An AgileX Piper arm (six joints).
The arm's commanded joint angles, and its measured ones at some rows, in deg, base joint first. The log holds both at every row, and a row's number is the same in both.
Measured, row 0: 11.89, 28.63, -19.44, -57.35, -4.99, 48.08
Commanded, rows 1 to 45: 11.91, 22.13, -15.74, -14.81, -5.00, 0.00; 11.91, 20.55, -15.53, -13.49, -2.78, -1.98; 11.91, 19.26, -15.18, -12.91, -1.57, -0.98; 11.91, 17.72, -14.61, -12.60, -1.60, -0.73; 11.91, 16.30, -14.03, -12.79, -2.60, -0.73; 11.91, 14.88, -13.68, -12.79, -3.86, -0.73; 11.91, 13.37, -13.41, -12.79, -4.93, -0.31; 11.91, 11.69, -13.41, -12.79, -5.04, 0.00; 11.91, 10.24, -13.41, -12.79, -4.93, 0.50; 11.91, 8.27, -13.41, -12.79, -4.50, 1.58; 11.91, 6.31, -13.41, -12.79, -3.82, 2.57; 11.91, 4.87, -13.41, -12.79, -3.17, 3.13; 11.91, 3.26, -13.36, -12.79, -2.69, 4.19; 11.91, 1.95, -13.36, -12.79, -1.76, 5.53; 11.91, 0.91, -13.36, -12.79, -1.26, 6.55; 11.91, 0.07, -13.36, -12.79, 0.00, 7.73; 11.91, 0.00, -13.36, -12.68, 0.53, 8.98; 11.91, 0.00, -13.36, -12.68, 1.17, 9.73; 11.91, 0.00, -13.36, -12.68, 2.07, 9.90; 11.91, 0.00, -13.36, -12.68, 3.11, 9.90; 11.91, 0.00, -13.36, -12.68, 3.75, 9.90; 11.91, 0.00, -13.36, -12.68, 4.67, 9.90; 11.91, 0.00, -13.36, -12.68, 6.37, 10.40; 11.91, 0.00, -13.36, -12.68, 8.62, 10.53; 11.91, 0.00, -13.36, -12.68, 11.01, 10.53; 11.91, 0.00, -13.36, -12.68, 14.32, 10.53; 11.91, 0.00, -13.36, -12.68, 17.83, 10.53; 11.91, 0.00, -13.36, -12.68, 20.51, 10.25; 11.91, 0.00, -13.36, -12.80, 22.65, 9.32; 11.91, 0.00, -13.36, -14.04, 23.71, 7.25; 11.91, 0.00, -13.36, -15.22, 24.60, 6.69; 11.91, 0.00, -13.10, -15.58, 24.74, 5.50; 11.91, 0.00, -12.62, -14.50, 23.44, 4.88; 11.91, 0.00, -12.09, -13.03, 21.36, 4.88; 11.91, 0.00, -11.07, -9.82, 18.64, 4.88; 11.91, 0.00, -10.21, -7.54, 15.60, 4.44; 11.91, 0.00, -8.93, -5.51, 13.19, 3.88; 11.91, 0.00, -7.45, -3.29, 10.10, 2.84; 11.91, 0.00, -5.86, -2.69, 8.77, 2.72; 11.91, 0.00, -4.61, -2.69, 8.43, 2.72; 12.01, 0.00, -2.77, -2.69, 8.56, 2.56; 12.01, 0.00, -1.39, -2.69, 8.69, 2.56; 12.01, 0.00, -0.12, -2.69, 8.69, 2.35; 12.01, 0.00, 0.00, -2.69, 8.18, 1.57; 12.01, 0.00, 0.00, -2.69, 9.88, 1.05
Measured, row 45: 11.91, 0.25, -2.22, -3.13, 9.32, 3.20
